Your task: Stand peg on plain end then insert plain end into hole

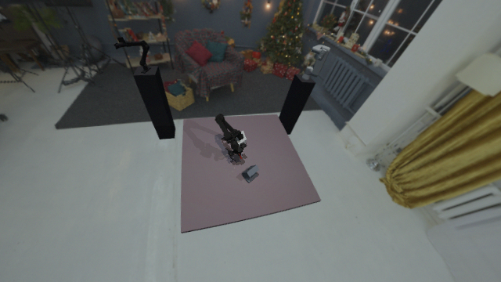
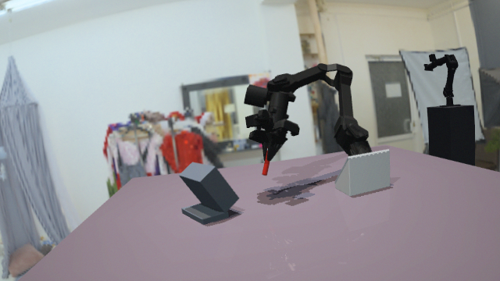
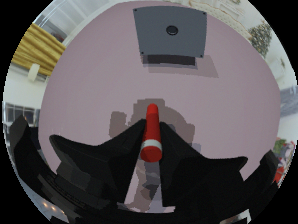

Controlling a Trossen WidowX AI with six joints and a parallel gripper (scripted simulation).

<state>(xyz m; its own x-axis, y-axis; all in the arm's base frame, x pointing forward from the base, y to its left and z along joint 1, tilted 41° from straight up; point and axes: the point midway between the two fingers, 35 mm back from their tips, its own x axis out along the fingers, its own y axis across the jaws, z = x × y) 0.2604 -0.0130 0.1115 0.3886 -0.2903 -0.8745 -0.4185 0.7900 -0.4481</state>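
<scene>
My gripper tip is now 170 mm short of the grey sloped panel, 70 mm to the right of it and 40 mm above it. Round my gripper tip: red peg (10 mm behind, 10 mm to the right, 10 mm above).
</scene>
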